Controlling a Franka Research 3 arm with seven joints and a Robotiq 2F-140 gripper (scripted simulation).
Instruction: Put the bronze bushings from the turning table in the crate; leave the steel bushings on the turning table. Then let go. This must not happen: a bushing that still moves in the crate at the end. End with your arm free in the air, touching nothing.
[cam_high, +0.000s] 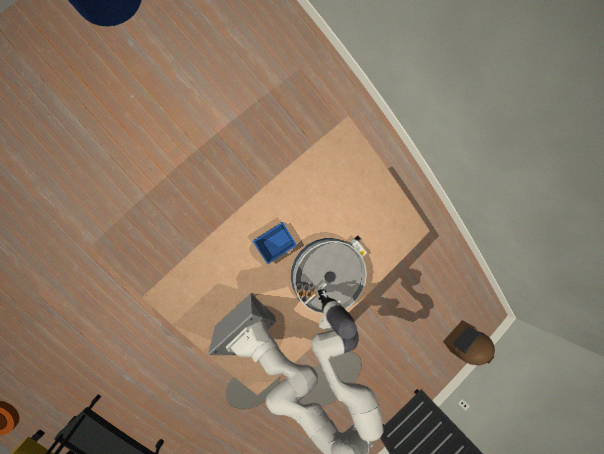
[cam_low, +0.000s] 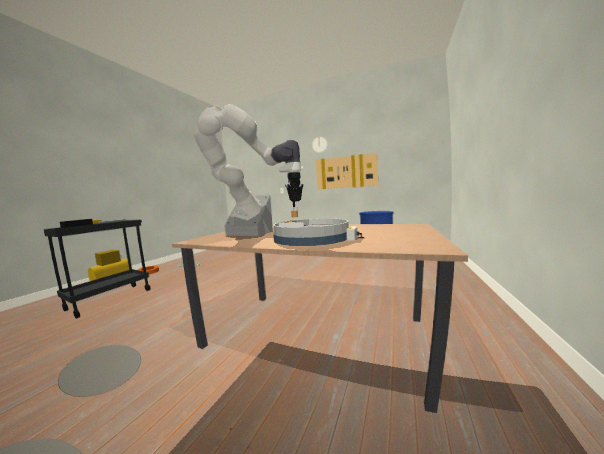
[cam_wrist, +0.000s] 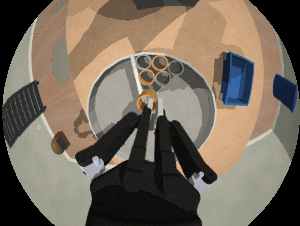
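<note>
Right now the blue crate is 32 cm to the left of my hand, 15 cm below it and 1 cm behind it. Also, from my hand: grey turning table: 13 cm below, 10 cm ahead, 3 cm to the right.
</note>
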